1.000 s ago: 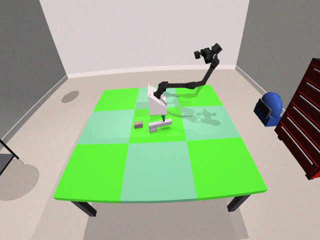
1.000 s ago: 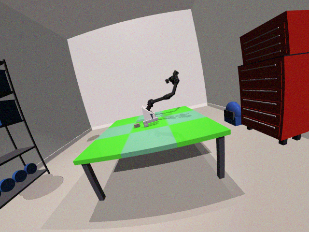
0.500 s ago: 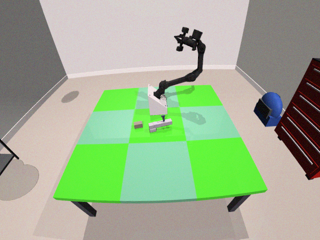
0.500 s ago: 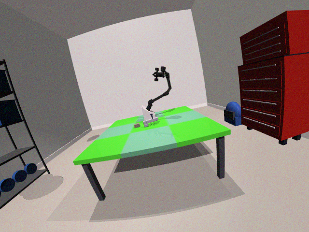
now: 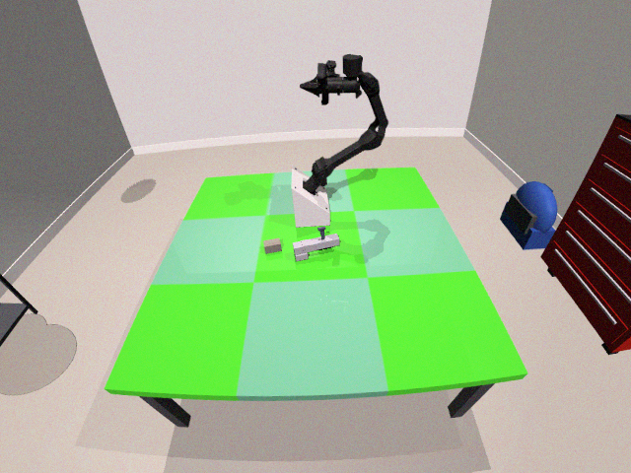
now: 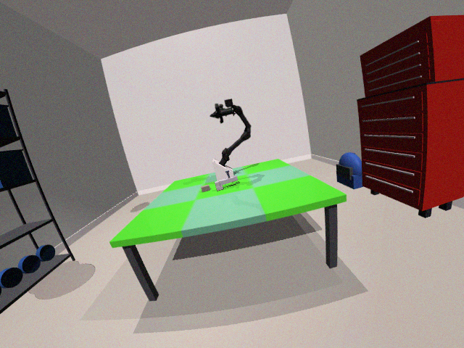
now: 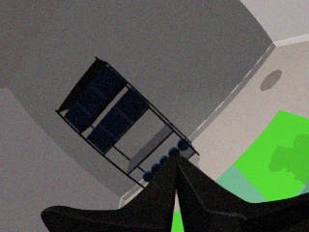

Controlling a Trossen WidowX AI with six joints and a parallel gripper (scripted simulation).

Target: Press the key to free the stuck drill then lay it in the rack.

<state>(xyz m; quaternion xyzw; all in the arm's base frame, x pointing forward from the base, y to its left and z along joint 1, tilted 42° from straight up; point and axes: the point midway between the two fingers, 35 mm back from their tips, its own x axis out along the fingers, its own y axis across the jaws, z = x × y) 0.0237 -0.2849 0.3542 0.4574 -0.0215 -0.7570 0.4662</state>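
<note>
Right now my gripper tip is 50 cm above the dark key, 24 cm short of it and 5 cm to the right of it. The rest, counted from my gripper tip: grey fixture block 56 cm below, 25 cm ahead, 1 cm to the left; rack 58 cm below, 20 cm ahead, 16 cm to the right; drill 55 cm below, 25 cm ahead.
</note>
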